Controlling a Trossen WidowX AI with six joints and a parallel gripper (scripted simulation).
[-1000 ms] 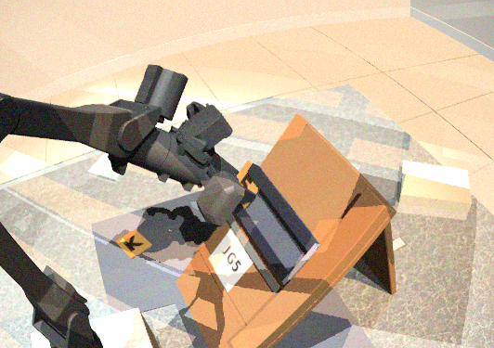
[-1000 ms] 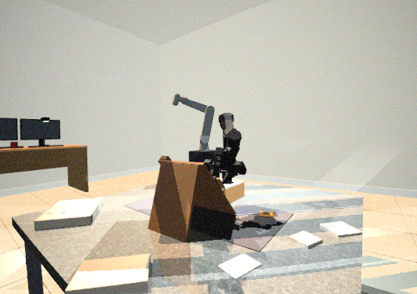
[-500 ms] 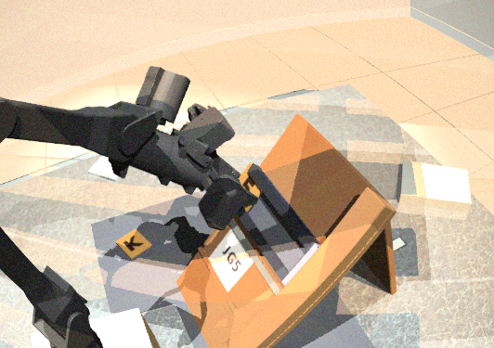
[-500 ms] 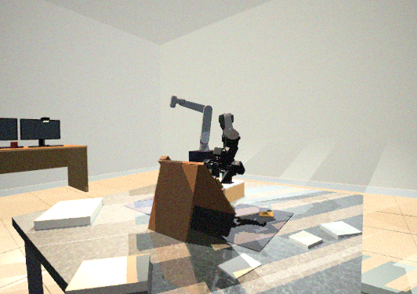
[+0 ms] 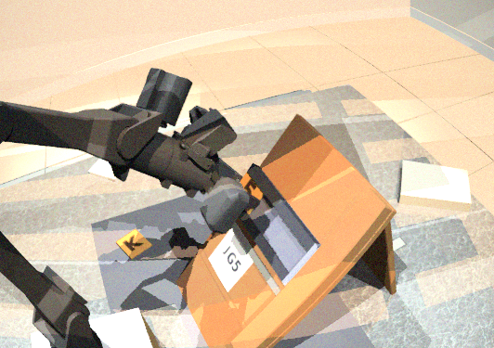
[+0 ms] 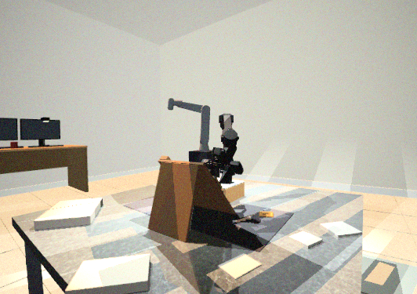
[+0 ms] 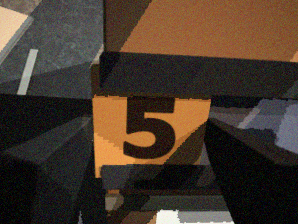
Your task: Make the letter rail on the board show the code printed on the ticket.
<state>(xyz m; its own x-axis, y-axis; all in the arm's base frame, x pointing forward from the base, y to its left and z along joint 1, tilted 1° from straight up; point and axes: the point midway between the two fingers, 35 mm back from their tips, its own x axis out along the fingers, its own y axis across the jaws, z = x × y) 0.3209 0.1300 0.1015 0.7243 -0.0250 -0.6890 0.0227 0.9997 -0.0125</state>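
The white ticket is 70 mm below my gripper tip, 60 mm behind it and 50 mm to the right of it. Round my gripper tip: 5 tile: right at my gripper tip; dark mat: 170 mm below, 150 mm to the right, 140 mm behind; white block: 430 mm ahead, 160 mm below, 30 mm to the right.
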